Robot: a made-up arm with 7 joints.
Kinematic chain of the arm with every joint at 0, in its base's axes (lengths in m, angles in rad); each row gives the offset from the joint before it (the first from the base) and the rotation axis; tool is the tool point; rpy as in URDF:
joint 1: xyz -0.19 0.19 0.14 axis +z
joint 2: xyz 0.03 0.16 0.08 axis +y
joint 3: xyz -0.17 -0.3 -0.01 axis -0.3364 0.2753 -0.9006
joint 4: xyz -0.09 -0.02 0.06 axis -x
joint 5: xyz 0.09 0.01 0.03 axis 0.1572 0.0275 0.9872
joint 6: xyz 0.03 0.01 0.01 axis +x
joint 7: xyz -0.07 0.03 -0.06 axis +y
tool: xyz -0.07 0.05 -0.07 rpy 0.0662 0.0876 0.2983
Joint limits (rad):
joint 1: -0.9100..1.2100
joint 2: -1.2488..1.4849
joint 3: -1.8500..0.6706
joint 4: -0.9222..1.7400
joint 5: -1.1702..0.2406
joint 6: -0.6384..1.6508
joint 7: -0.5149..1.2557
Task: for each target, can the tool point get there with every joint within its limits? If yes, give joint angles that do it. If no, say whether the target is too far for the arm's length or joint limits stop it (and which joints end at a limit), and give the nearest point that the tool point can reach.
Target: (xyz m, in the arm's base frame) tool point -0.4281 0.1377 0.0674
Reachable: yes | joints 0.1426 -0.8453 -1.0411 0.3407 -0.8324 1.4206 -0.2637
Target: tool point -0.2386 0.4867 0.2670
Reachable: no: joint limits stop it (at a limit: joint 1, joint 5, joint 6) | nearest point -0.2833 0.3999 0.2604 | short by 0.098 m
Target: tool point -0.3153 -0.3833 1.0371
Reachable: no: too far | nearest point -0.2534 -0.1001 0.5718 | short by 0.548 m
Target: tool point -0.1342 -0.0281 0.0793
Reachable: yes | joints 0.5564 -0.0734 -1.6143 1.5007 0.0416 0.1154 0.2260
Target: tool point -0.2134 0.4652 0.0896
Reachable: no: joint limits stop it (at a limit: joint 1, joint 5, joint 6) | nearest point -0.2643 0.3791 0.1079 | short by 0.102 m
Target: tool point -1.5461 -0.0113 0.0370
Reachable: no: too far | nearest point -0.6199 0.1262 0.1577 | short by 0.944 m
